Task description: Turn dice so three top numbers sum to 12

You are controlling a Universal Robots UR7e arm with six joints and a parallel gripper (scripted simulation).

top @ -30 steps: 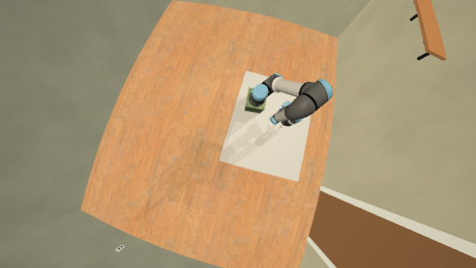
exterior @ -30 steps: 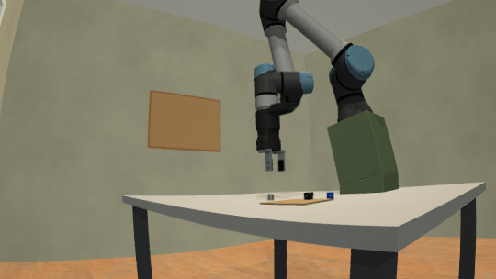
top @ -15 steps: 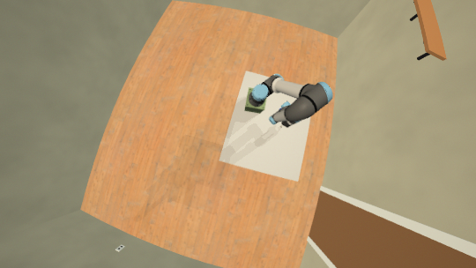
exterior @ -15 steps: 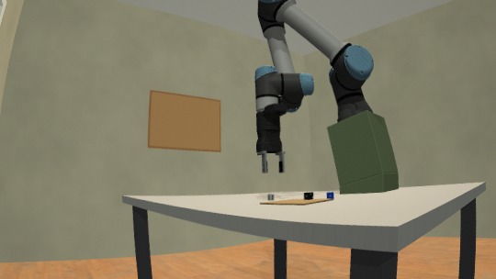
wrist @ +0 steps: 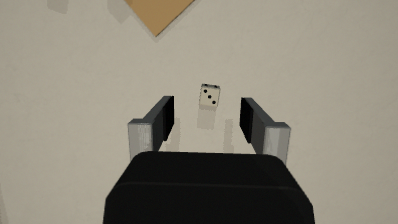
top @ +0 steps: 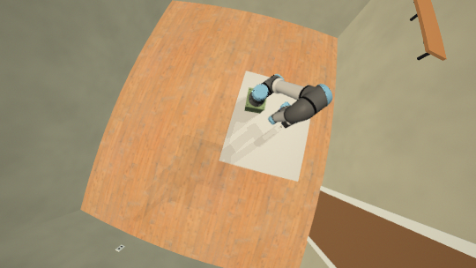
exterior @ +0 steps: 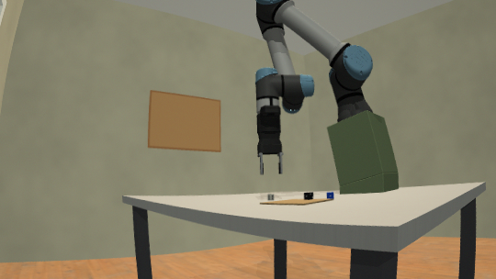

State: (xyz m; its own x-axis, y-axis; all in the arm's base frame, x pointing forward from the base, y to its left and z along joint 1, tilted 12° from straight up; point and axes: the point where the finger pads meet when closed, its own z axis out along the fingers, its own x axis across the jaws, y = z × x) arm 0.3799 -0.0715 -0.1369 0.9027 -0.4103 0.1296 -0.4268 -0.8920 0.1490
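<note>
Now: hand 9 cm above the white die. The rest, counted from my hand: blue die: 17 cm to the left, 9 cm below, 8 cm behind; black die: 15 cm to the left, 9 cm below, 3 cm behind; tan mat: 16 cm to the left, 10 cm below, 2 cm ahead.
</note>
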